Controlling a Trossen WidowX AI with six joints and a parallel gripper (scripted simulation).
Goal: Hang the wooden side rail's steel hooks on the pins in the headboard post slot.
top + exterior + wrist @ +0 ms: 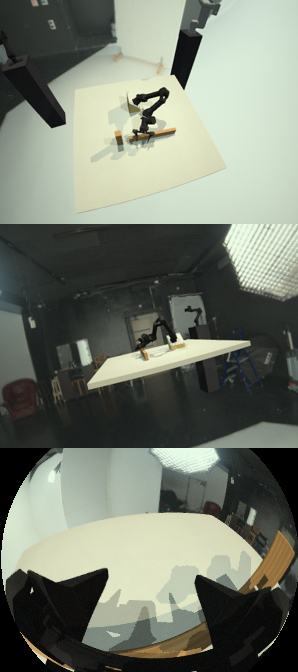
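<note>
Now: the wooden headboard post 17 cm to the right of my gripper tip and 10 cm behind it.
</note>
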